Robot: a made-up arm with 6 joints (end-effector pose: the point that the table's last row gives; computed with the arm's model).
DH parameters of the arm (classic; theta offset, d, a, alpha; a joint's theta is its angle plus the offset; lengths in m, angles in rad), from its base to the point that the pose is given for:
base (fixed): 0 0 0 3.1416
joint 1: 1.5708 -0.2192 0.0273 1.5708
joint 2: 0 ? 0.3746 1.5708
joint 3: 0 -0.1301 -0.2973 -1.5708
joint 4: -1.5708 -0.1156 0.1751 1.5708
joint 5: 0 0.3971 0.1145 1.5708
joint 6: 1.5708 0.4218 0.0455 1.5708
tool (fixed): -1.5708 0.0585 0 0
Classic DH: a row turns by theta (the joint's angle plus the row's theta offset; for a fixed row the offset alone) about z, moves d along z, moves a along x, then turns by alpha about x.
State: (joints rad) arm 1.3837 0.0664 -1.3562 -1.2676 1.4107 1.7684
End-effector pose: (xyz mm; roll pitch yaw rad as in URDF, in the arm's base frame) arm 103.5 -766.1 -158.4 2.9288 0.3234 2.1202
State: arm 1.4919 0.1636 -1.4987 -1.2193 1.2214 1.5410
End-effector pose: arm -12.3 -818.7 -147.8 3.1361 0.3954 2.0350
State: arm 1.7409 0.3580 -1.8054 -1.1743 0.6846 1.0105
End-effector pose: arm -260.6 -809.4 -201.6 -2.5741 0.4614 1.9839
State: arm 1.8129 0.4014 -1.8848 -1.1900 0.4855 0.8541
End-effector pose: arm -294.6 -774.0 -235.8 -2.3915 0.4512 2.0340
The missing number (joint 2, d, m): -0.1821
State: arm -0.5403 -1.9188 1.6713 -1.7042 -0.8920 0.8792
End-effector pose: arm -101.3 -393.9 1226.8 -0.4993 0.4997 -2.2718
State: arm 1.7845 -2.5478 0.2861 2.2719 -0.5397 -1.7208
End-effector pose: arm 580.6 609.7 452.0 1.4093 -0.3576 -1.8635
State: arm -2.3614 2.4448 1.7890 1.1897 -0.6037 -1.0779
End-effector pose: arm -124.9 -702.5 -611.2 -1.0582 -0.4413 1.1716
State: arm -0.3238 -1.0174 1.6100 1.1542 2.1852 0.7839
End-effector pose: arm -351.5 202.8 599.2 1.8042 -0.3482 -2.1263
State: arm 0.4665 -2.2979 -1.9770 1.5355 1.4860 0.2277
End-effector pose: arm -224.7 570.1 188.5 -1.0108 -0.3849 -0.1517
